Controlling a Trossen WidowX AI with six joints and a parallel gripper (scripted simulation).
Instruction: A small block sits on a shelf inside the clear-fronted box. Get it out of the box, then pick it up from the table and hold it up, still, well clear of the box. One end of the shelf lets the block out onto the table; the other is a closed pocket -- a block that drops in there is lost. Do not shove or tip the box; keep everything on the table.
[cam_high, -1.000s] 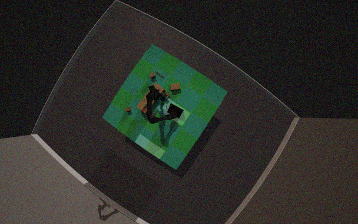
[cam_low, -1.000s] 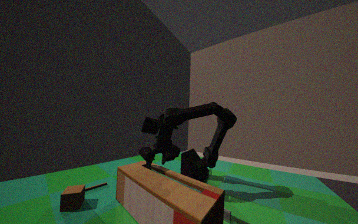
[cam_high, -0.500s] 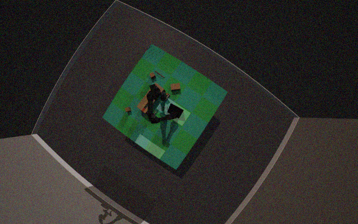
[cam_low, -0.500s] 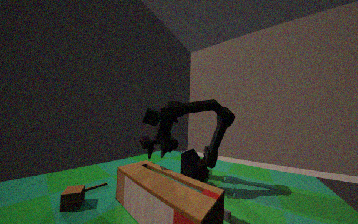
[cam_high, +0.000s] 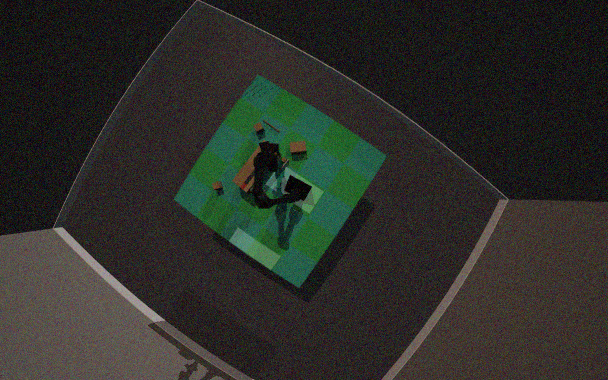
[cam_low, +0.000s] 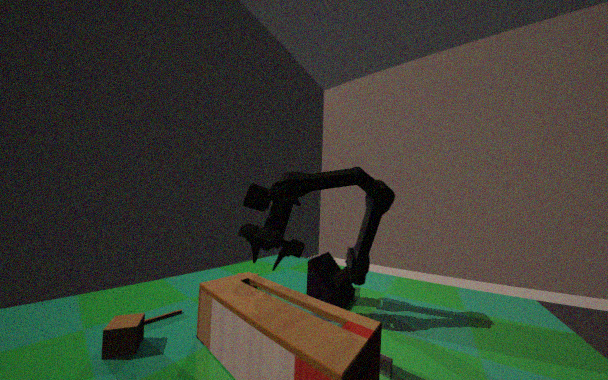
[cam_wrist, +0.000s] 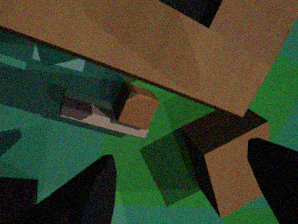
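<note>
Right now my gripper tip is 3 cm past the orange block, 2 cm to the left of it and 13 cm above it. From my gripper tip the other things lie so: thin stick: 23 cm ahead, 19 cm to the right, 15 cm below.
</note>
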